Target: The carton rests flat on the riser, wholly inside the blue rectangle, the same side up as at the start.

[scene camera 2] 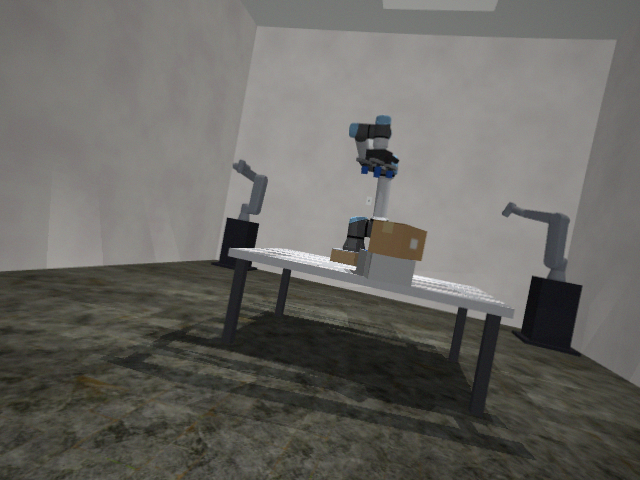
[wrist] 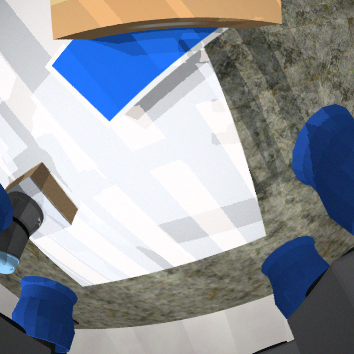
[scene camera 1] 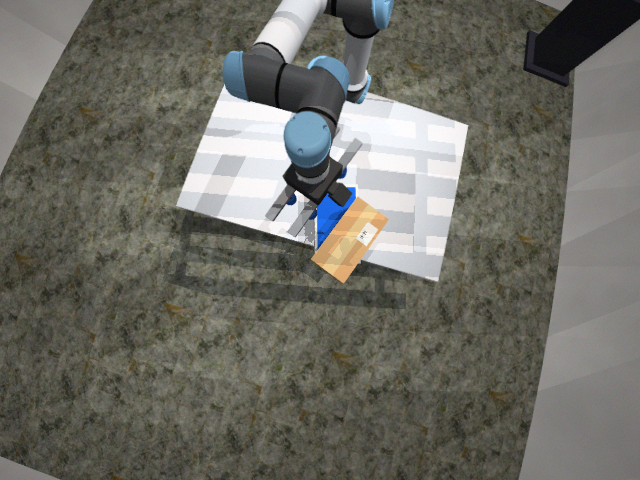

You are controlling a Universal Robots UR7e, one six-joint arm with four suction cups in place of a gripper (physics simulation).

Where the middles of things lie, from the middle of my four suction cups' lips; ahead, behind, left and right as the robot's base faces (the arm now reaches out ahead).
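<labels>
My suction cup is now 7 cm short of the brown carton (scene camera 1: 347, 243), 17 cm to the right of it and 32 cm above it.
</labels>
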